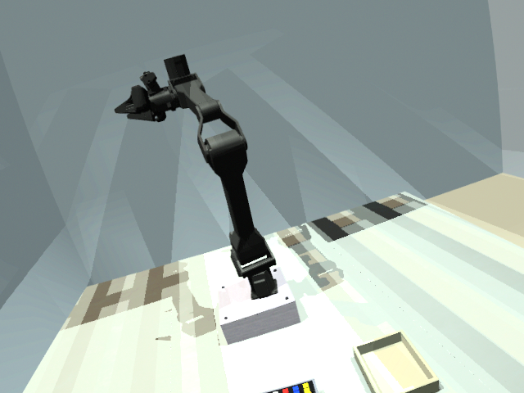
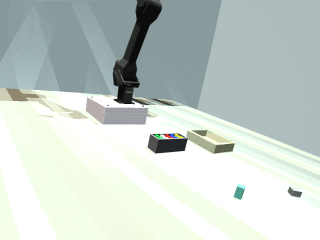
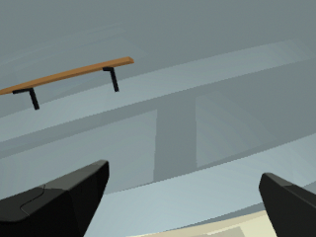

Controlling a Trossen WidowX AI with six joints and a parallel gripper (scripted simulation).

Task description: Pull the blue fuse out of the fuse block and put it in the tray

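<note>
The blue fuse lies 510 mm ahead of my gripper tip, 310 mm to the left of it and 520 mm below it. Round my gripper tip: teal block (760 mm ahead, 320 mm to the left, 540 mm below); then grey block (800 mm ahead, 480 mm to the left, 540 mm below).
</note>
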